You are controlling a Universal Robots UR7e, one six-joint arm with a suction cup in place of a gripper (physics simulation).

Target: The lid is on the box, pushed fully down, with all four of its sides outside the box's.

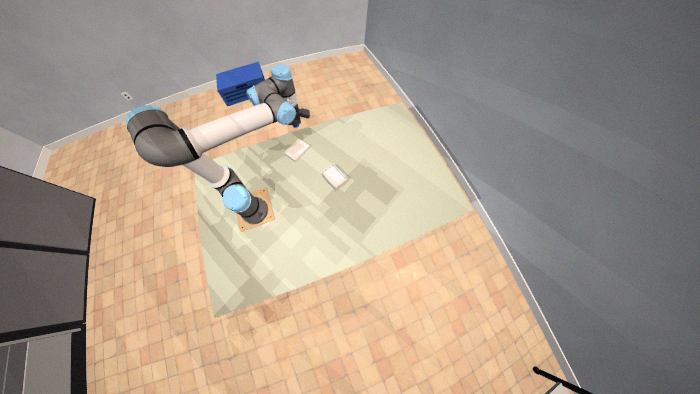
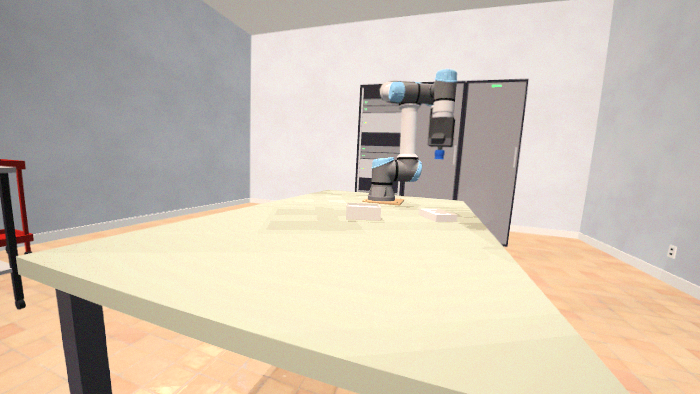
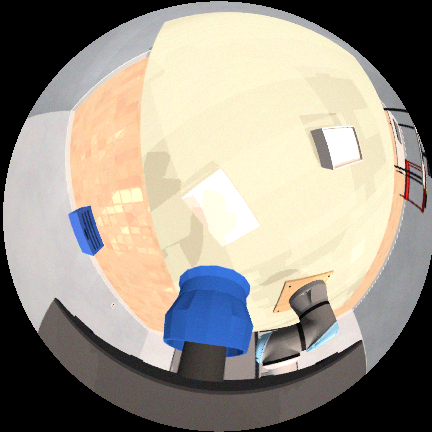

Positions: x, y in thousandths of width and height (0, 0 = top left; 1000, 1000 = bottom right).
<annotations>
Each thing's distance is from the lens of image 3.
my suction cup (image 3: 487, 712): 0.05 m
white lid (image 3: 501, 469): 0.27 m
white box (image 3: 781, 339): 0.33 m
The marked spots on the white lid and my suction cup are 0.23 m apart.
</annotations>
